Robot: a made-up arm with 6 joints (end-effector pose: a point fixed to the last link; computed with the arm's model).
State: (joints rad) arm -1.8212 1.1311 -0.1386 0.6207 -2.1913 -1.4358
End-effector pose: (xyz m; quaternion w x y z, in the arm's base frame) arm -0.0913 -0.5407 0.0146 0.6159 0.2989 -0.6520 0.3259
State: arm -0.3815 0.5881 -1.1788 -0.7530 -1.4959 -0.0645
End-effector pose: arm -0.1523 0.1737 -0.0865 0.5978 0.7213 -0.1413 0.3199
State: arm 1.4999 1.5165 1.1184 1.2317 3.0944 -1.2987
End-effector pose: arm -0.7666 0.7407 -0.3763 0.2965 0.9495 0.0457 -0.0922
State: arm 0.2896 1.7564 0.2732 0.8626 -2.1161 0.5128
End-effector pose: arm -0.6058 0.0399 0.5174 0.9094 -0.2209 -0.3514 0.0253
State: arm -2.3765 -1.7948 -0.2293 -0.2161 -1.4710 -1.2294
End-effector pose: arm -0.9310 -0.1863 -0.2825 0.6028 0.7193 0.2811 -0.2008
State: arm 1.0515 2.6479 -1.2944 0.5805 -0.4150 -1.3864
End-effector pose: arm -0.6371 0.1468 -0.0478 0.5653 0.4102 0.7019 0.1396
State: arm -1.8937 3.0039 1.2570 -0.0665 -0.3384 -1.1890
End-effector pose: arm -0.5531 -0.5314 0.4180 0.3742 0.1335 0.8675 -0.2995
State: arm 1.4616 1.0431 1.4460 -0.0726 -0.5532 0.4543
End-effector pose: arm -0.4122 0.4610 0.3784 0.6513 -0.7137 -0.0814 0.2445
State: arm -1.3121 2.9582 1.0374 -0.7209 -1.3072 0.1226
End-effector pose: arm -0.3528 -0.4911 0.6617 0.0210 -0.0536 0.9071 -0.4170
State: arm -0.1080 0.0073 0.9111 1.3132 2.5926 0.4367
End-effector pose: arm -0.2214 0.7033 0.2628 0.1106 0.9079 -0.0592 0.3999
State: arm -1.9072 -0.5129 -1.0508 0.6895 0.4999 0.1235
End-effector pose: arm -0.2744 -0.4478 0.3934 0.7785 -0.4636 -0.2252 0.3582
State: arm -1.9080 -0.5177 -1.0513 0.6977 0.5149 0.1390
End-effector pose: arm -0.2709 -0.4556 0.3866 0.7861 -0.4545 -0.2225 0.3549
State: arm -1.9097 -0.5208 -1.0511 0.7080 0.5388 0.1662
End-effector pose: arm -0.2689 -0.4682 0.3761 0.7983 -0.4415 -0.2191 0.3460
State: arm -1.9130 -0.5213 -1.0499 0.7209 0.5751 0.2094
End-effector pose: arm -0.2695 -0.4867 0.3603 0.8165 -0.4234 -0.2142 0.3289
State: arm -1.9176 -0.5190 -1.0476 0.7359 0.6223 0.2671
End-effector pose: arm -0.2734 -0.5092 0.3395 0.8391 -0.4008 -0.2072 0.3040
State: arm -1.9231 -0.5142 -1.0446 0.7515 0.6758 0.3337
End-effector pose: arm -0.2811 -0.5322 0.3155 0.8630 -0.3761 -0.1980 0.2732
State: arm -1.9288 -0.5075 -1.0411 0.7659 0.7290 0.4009
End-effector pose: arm -0.2916 -0.5521 0.2915 0.8847 -0.3525 -0.1875 0.2405
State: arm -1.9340 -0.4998 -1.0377 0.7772 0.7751 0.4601
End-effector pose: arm -0.3033 -0.5670 0.2708 0.9020 -0.3327 -0.1776 0.2102
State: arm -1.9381 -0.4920 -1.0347 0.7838 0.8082 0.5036
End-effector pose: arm -0.3138 -0.5762 0.2564 0.9133 -0.3193 -0.1706 0.1865
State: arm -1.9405 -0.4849 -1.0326 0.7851 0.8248 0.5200
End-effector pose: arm -0.3193 -0.5800 0.2505 0.9179 -0.3138 -0.1678 0.1753
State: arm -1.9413 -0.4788 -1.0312 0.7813 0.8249 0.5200
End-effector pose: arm -0.3226 -0.5800 0.2515 0.9177 -0.3153 -0.1700 0.1720
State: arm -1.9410 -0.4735 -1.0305 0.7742 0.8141 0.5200
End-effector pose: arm -0.3281 -0.5781 0.2556 0.9154 -0.3205 -0.1757 0.1686
